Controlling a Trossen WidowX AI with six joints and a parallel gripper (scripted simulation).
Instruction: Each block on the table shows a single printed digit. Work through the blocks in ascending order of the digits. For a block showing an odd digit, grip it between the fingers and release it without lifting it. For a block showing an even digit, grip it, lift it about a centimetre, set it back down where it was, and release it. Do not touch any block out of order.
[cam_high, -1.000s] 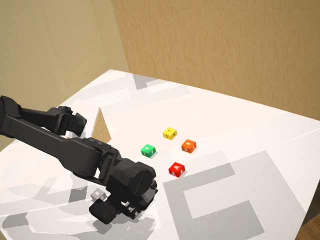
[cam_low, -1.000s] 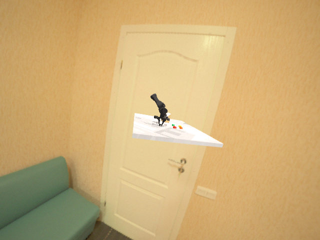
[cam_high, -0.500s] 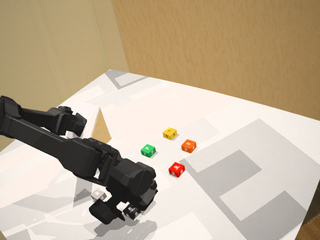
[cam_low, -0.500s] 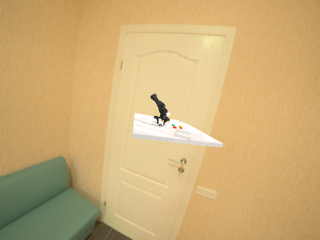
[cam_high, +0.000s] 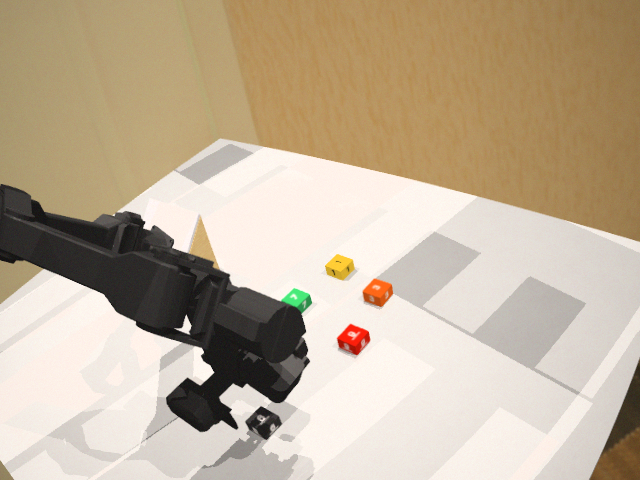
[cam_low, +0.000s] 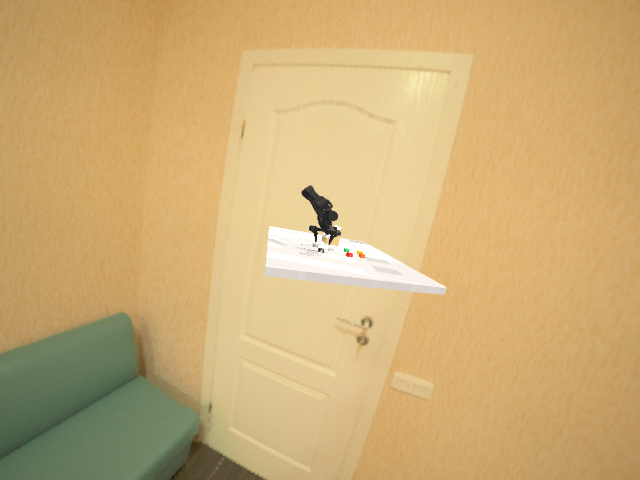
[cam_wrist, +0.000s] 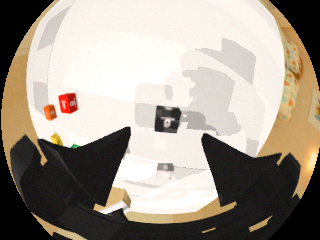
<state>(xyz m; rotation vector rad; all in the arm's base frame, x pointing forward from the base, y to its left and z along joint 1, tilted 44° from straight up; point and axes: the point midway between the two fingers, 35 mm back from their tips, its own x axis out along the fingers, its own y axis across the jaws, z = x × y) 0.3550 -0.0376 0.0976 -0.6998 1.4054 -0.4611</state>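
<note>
The black block lies 3 cm below my gripper tip. Also, from my gripper tip: white block 8 cm to the left, 8 cm behind, 3 cm below; red block 18 cm to the left, 3 cm below, 1 cm behind; grey block 12 cm behind, 3 cm to the right, 3 cm below.
</note>
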